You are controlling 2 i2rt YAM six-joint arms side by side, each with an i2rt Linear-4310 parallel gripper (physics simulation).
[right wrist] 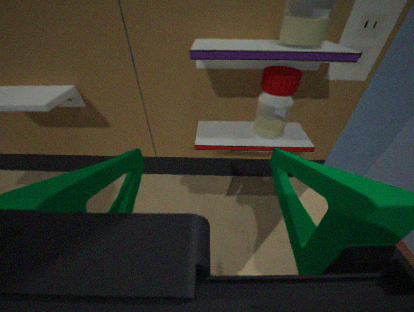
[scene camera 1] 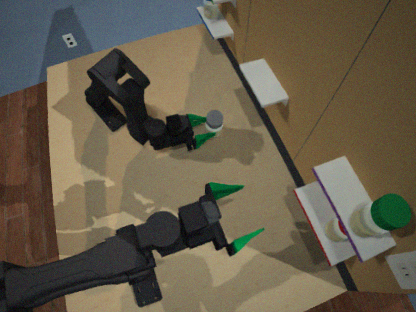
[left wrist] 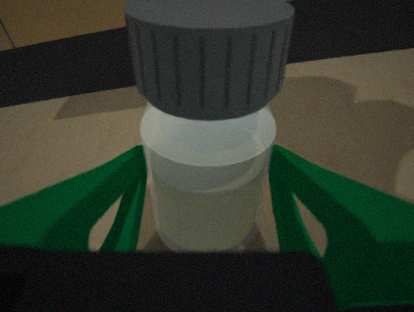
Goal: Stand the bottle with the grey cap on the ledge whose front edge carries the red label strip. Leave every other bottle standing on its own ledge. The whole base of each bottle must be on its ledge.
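Frame: origin at the left arm's base, x ahead, y down, z left, level; centimetres.
Seen in the pictures: left gripper, between the fingertips: (scene camera 1: 212,126) (left wrist: 207,157); right gripper, between the fingertips: (right wrist: 206,155) (scene camera 1: 253,207); left arm's base, origin of its link: (scene camera 1: 106,111).
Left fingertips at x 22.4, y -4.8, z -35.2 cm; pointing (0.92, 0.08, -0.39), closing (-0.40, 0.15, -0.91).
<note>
Pixels of each thing's top centre, then the offset from my left fingertips to it. "spot": a spot on its surface instead.
- grey-capped bottle, centre of its top: (scene camera 1: 214,114) dx +0.3, dy -6.5, dz -0.3 cm
- red-label ledge, centre of its top: (right wrist: 251,132) (scene camera 1: 326,220) dx -2.9, dy -11.2, dz -43.8 cm
- red-capped bottle, centre of its top: (right wrist: 282,70) (scene camera 1: 356,221) dx -3.5, dy -21.7, dz -46.9 cm
- purple-label ledge, a spot on its surface: (right wrist: 235,47) spot: dx -3.6, dy -25.2, dz -38.6 cm
- green-capped bottle, centre of its top: (scene camera 1: 395,210) dx -5.0, dy -35.7, dz -47.1 cm
- white ledge, centre of its top: (right wrist: 16,94) (scene camera 1: 263,80) dx +12.9, dy -18.2, dz -7.1 cm
- blue-edged ledge, centre of its top: (scene camera 1: 214,19) dx +28.7, dy -11.2, dz +29.7 cm
The grey-capped bottle (scene camera 1: 214,121) (left wrist: 207,175) is upright between the fingers of my left gripper (scene camera 1: 204,131) (left wrist: 207,157), which is shut on its body. Its base shows in the left wrist view; whether it touches the table is hard to tell. My right gripper (scene camera 1: 250,209) (right wrist: 206,155) is open and empty, to the left of the red-label ledge in scene camera 1. The red-label ledge (scene camera 1: 311,200) (right wrist: 222,132) is low on the wall. A red-capped bottle (scene camera 1: 336,230) (right wrist: 272,115) stands on it, right of its middle in the right wrist view.
The purple-label ledge (scene camera 1: 337,175) (right wrist: 235,47) is above the red one and holds a green-capped bottle (scene camera 1: 385,215) (right wrist: 304,30). A white ledge (scene camera 1: 264,82) (right wrist: 30,97) is on the wall farther up the picture. A blue-edged ledge (scene camera 1: 220,28) with a bottle (scene camera 1: 211,11) is at the top.
</note>
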